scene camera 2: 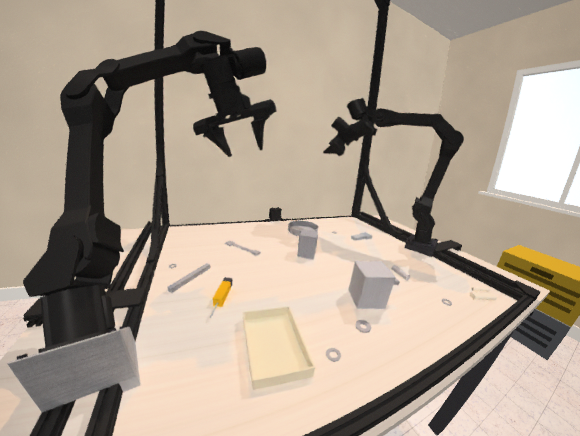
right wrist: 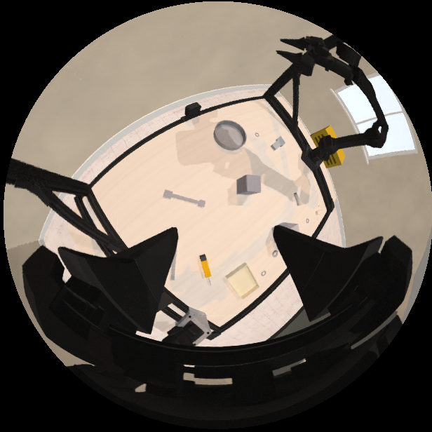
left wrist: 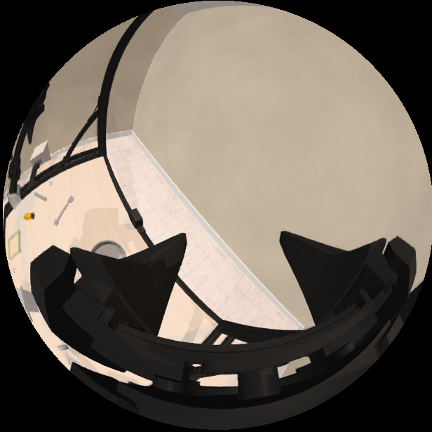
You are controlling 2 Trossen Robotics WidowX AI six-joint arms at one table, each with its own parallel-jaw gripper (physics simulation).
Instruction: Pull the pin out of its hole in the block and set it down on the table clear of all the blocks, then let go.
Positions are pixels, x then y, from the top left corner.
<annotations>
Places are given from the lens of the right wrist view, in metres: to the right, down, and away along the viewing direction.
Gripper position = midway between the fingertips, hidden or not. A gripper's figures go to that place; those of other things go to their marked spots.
my left gripper (right wrist: pixel 278 45): 0.16, -0.46, 0.09
my right gripper (right wrist: pixel 226 231): 0.01, 0.01, 0.10
yellow tray (right wrist: pixel 241 278): 0.09, 0.24, 0.42
</annotations>
